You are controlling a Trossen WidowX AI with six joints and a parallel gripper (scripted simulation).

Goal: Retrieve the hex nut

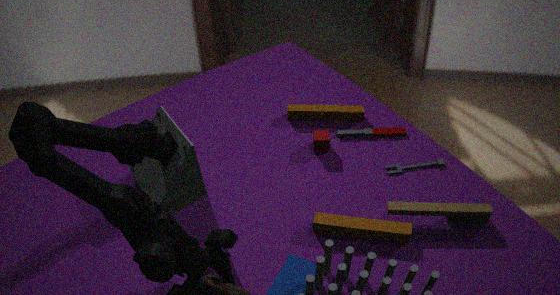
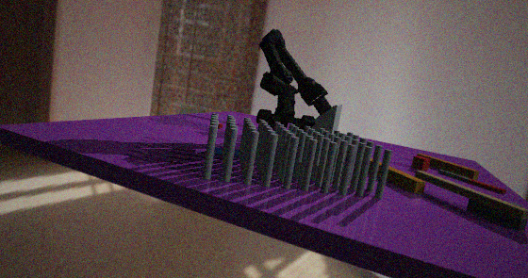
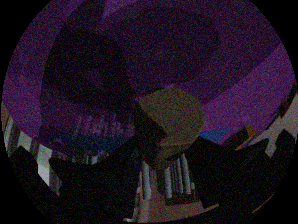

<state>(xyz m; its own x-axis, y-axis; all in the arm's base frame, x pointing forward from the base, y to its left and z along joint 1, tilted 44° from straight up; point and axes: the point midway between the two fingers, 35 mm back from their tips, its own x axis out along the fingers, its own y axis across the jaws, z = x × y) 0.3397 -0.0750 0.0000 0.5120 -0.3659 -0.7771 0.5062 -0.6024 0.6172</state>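
Now: the blue taped strip 110 mm ahead of my gripper tip, 30 mm below it and 10 mm to the left of it. Also, from my gripper tip: red block 420 mm to the left, 260 mm behind, 10 mm below; small red thing 330 mm to the right, 160 mm behind, 20 mm below; thin rod 90 mm ahead, 50 mm to the left.
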